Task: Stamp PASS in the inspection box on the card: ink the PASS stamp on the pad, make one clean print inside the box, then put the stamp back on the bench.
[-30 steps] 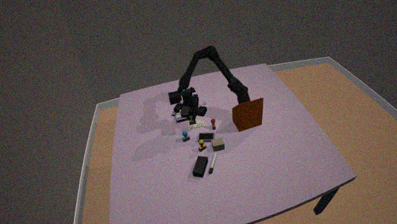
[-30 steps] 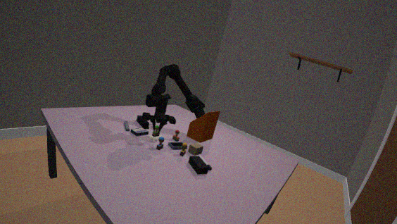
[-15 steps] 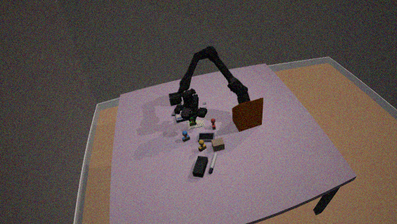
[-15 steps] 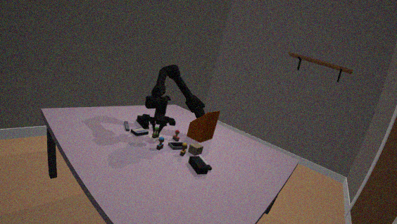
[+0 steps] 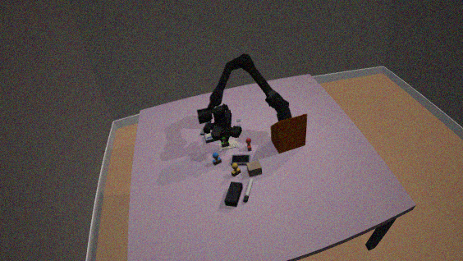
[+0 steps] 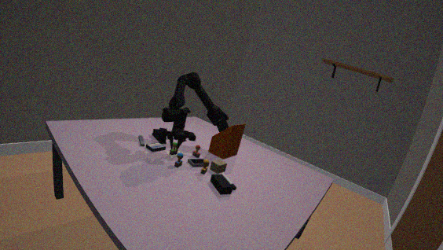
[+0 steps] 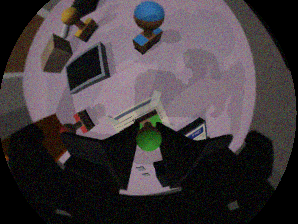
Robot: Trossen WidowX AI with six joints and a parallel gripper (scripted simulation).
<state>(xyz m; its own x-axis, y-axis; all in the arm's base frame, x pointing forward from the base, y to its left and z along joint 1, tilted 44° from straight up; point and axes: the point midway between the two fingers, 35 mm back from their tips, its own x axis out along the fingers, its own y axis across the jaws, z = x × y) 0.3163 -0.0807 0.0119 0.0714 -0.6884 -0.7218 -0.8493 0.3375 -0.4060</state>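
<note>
Now: gripper tip right at the green-knobbed stamp. From my gripper tip the other things lie so: flat tin (5 cm ahead, 9 cm to the right, 1 cm below); blue-knobbed stamp (6 cm ahead, 11 cm to the left, 1 cm below); pale card (2 cm behind, 3 cm below).
</note>
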